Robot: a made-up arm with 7 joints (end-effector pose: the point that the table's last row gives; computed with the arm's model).
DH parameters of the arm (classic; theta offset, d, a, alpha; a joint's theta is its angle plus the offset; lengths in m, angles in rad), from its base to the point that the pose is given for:
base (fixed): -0.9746 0 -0.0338 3.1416
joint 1: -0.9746 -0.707 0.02 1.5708
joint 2: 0 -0.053 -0.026 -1.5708
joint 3: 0 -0.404 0.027 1.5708
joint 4: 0 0.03 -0.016 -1.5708
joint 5: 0 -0.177 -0.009 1.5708
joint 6: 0 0.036 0.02 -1.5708
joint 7: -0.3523 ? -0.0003 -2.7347
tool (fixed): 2.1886 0.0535 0 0
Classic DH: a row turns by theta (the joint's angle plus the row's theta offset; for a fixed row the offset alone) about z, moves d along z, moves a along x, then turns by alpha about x.
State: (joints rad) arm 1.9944 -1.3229 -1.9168 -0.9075 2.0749 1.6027 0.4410
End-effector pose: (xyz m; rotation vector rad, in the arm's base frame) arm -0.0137 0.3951 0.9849 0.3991 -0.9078 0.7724
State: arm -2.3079 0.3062 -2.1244 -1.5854 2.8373 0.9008 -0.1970
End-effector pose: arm 0.0174 0.3646 0.8654 2.0758 2.0746 0.5581
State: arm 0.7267 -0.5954 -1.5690 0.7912 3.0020 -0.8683 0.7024
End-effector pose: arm -0.0517 0.4834 1.1068 -1.9968 0.2469 -0.3494
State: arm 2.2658 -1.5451 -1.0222 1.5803 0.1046 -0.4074 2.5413
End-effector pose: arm 0.5537 0.1785 0.8330 -1.3506 0.9378 -1.5697
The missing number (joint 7, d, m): -0.1738
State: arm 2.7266 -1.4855 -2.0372 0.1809 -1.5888 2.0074 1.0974
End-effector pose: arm 0.3641 0.3614 0.5259 -1.5033 -2.4844 -0.0456
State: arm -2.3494 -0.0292 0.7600 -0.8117 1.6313 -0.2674 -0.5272
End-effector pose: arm -0.0199 -0.2130 1.3881 0.1718 -1.5895 2.6291
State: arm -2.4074 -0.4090 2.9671 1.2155 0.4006 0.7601 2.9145
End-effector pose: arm 0.4503 -0.2057 0.8988 -0.1477 2.2476 -0.4802
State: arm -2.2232 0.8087 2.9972 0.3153 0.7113 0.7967 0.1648
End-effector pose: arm -0.1934 0.2902 1.3648 0.2027 -0.7534 0.8569
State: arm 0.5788 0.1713 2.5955 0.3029 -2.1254 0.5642 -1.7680
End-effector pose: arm 0.0476 -0.2111 1.4619 -0.6116 1.1064 -2.6217
